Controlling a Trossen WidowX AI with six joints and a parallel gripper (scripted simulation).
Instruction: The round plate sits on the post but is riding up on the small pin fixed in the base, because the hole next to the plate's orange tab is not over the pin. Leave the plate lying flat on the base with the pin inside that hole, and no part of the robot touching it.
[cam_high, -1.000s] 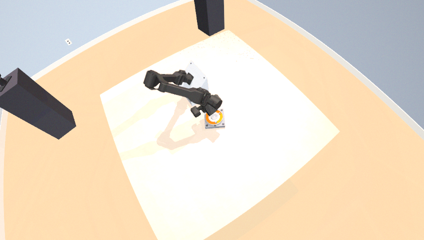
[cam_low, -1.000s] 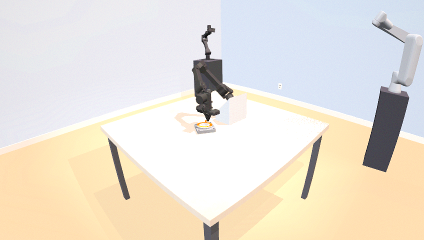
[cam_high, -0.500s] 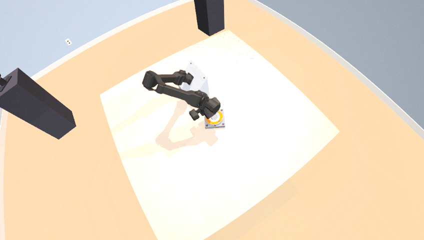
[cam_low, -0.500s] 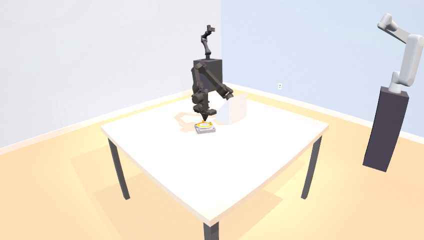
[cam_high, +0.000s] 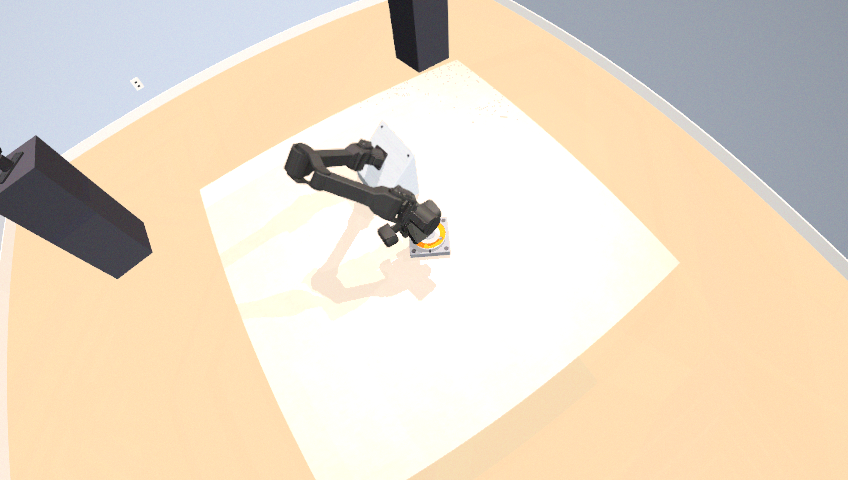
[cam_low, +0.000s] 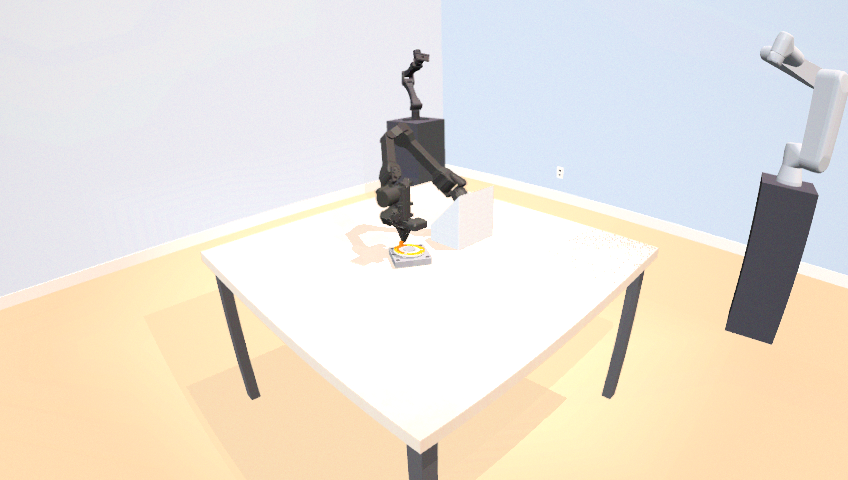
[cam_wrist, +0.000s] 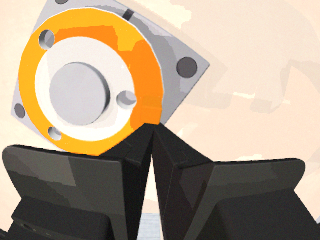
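Now: gripper tip 20 mm short of the square grey base, 50 mm to the right of it and 20 mm above it.
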